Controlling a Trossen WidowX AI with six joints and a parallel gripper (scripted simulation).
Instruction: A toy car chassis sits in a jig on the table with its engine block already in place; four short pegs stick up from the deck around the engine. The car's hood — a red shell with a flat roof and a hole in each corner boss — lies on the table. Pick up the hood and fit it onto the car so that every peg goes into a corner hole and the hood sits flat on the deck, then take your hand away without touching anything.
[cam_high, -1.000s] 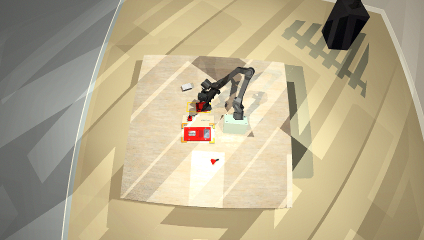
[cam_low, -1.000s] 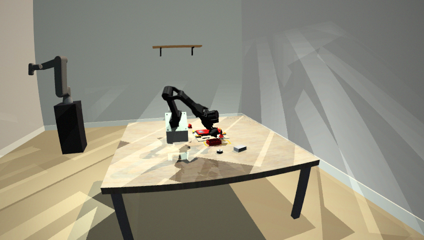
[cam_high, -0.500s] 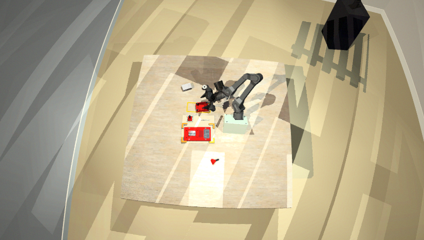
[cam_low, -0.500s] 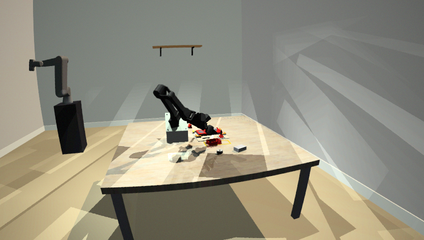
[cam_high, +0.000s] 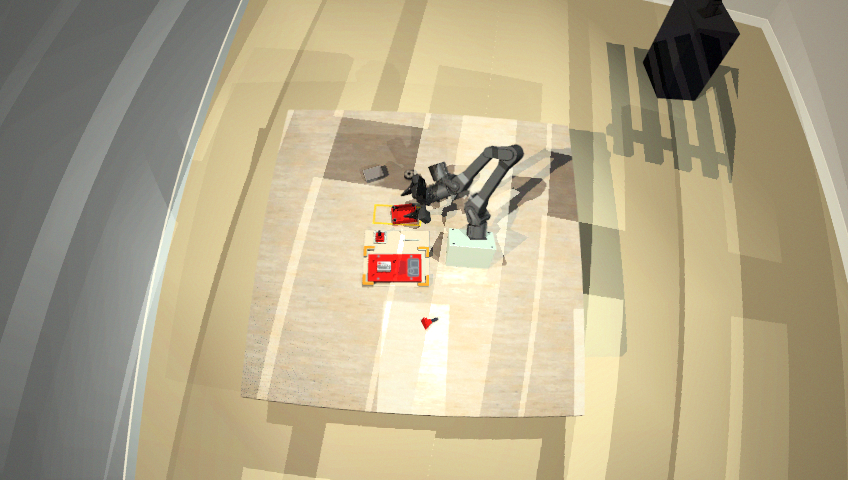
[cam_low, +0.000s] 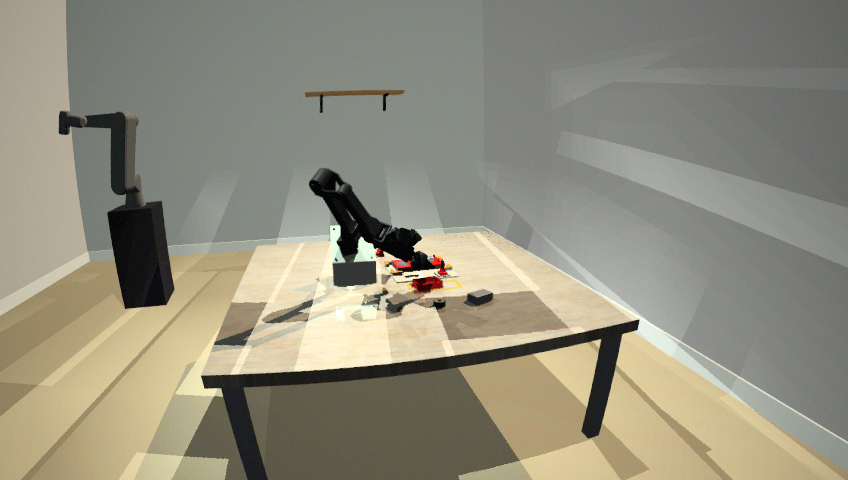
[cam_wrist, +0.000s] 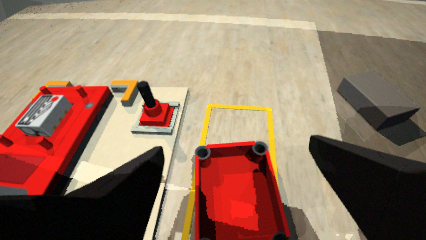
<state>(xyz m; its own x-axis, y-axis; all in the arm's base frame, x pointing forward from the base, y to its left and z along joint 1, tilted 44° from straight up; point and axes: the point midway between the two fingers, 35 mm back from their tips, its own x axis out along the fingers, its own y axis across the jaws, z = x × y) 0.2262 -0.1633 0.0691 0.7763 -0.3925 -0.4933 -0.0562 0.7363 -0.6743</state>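
The red hood lies 1 cm behind my gripper tip and 8 cm below it. The rest, counted from my gripper tip: small wheel: 4 cm behind, 18 cm to the right, 8 cm below; engine block: 8 cm ahead, 23 cm to the left, 6 cm below.
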